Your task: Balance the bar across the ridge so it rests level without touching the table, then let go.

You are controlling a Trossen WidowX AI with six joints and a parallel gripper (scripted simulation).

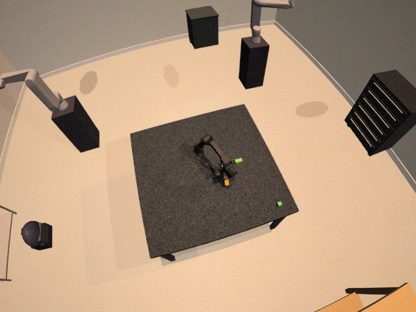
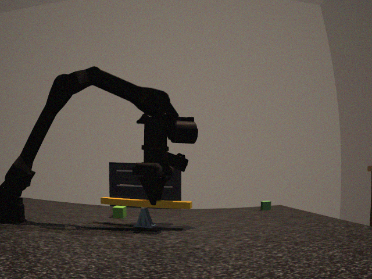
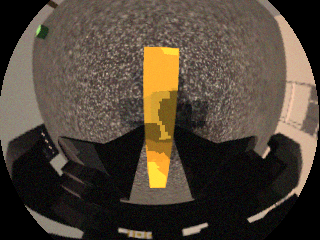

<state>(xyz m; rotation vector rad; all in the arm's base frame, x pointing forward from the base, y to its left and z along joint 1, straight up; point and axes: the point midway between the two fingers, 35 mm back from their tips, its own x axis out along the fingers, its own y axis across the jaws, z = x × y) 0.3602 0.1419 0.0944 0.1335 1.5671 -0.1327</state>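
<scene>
Right now the yellow bar is 3 cm behind my gripper tip. From my gripper tip the other things lie so: green cube (38 cm ahead, 36 cm to the left, 4 cm below).
</scene>
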